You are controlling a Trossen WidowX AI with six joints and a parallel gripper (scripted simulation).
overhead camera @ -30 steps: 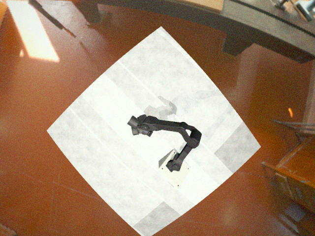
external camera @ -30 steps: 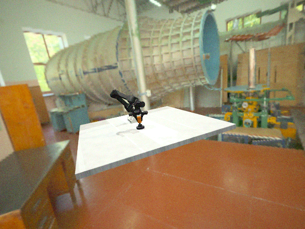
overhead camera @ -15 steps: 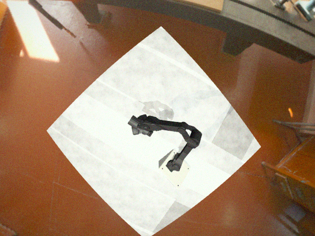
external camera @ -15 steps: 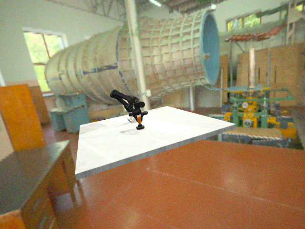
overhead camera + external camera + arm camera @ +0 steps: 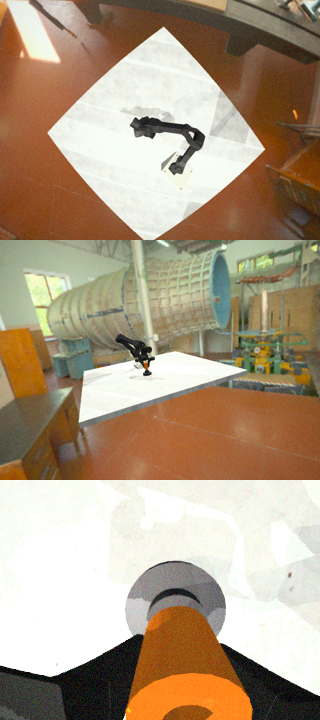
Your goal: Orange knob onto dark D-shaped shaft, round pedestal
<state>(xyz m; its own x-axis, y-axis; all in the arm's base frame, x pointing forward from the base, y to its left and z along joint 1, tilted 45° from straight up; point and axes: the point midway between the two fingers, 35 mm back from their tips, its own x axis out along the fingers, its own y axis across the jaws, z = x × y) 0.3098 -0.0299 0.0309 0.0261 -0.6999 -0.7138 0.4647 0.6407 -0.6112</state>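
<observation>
Right now my gripper tip is 2 cm below the orange knob. Also, from my gripper tip: pedestal 4 cm below.
</observation>
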